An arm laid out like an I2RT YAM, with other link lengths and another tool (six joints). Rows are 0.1 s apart.
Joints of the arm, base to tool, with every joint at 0 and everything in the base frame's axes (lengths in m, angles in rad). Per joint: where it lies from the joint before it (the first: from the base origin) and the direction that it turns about. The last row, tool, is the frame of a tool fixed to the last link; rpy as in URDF.
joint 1: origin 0 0 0.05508 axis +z
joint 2: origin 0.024 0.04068 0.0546 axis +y
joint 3: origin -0.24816 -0.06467 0 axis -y
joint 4: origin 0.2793 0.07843 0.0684 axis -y
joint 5: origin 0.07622 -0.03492 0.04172 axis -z
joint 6: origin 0.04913 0 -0.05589 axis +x
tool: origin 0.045 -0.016 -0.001 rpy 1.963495 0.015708 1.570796
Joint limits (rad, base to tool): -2.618..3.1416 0..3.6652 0..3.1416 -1.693..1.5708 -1.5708..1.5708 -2.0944..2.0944
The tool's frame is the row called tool.
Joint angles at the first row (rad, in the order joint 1, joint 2, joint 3, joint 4, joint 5, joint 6):
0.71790, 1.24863, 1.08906, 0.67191, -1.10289, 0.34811
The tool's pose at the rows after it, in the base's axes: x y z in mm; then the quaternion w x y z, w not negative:
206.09 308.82 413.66 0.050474 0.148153 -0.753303 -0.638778
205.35 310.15 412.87 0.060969 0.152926 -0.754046 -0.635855
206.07 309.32 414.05 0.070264 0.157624 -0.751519 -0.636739
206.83 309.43 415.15 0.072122 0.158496 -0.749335 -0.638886
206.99 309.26 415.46 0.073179 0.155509 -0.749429 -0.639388
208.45 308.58 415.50 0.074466 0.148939 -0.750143 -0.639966
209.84 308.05 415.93 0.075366 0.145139 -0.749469 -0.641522
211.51 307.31 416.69 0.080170 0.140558 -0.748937 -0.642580
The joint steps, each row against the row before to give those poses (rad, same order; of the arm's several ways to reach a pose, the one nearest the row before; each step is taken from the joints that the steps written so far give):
-0.00302, 0.00916, 0.00924, -0.00769, -0.02145, 0.01385
0.00148, 0.00772, 0.00311, 0.01221, -0.01689, 0.02148
-0.00610, 0.00917, -0.00001, 0.04746, -0.01841, 0.04745
-0.00155, 0.00615, 0.00149, 0.02468, -0.00159, 0.02009
-0.00003, -0.00149, 0.00005, -0.00302, 0.00459, 0.00307
-0.00304, -0.00152, 0.00001, -0.00617, 0.00767, 0.00459
-0.00307, 0.00152, -0.00001, 0.00767, 0.00459, 0.01071
-0.00457, 0.00307, 0.00152, 0.01222, 0.00157, 0.02292

